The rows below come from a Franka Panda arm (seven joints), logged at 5 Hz.
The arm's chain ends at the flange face. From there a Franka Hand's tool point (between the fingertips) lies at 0.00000 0.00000 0.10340 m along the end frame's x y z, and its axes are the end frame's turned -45 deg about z.
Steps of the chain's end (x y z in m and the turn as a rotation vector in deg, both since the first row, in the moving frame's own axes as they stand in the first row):
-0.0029 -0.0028 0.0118 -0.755 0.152 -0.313
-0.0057 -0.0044 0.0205 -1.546 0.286 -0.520
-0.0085 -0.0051 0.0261 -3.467 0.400 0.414
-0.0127 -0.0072 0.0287 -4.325 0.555 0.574
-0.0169 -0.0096 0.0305 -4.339 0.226 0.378
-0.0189 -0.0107 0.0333 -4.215 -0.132 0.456
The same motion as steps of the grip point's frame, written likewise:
-0.0008 -0.0029 0.0118 -0.641 -0.426 -0.313
-0.0025 -0.0048 0.0205 -1.295 -0.891 -0.520
-0.0063 -0.0047 0.0259 -2.734 -2.169 0.414
-0.0087 -0.0079 0.0284 -3.451 -2.666 0.574
-0.0104 -0.0129 0.0302 -3.228 -2.908 0.378
-0.0114 -0.0157 0.0330 -2.887 -3.074 0.456

